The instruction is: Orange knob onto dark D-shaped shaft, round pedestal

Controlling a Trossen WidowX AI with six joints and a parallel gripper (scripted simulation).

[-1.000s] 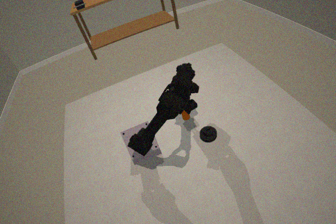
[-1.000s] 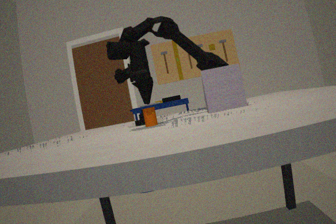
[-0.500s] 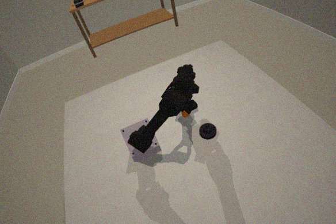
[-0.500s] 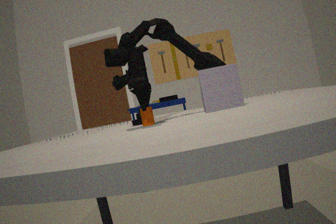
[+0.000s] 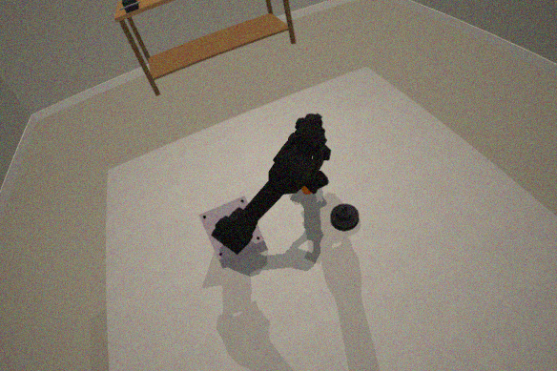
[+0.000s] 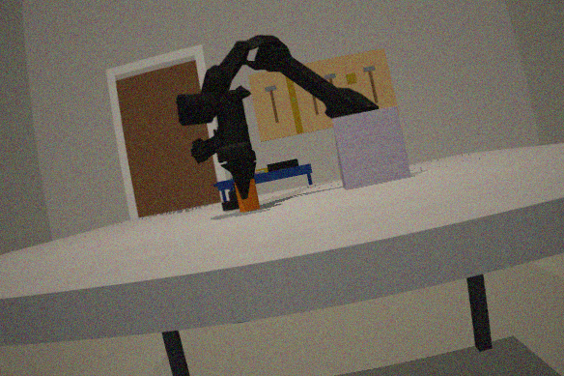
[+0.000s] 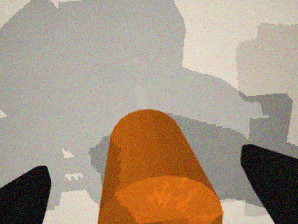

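Now: gripper tip right at the orange knob. From my gripper tip the other things lie so: round pedestal 170 mm to the right, 30 mm ahead, 10 mm above.
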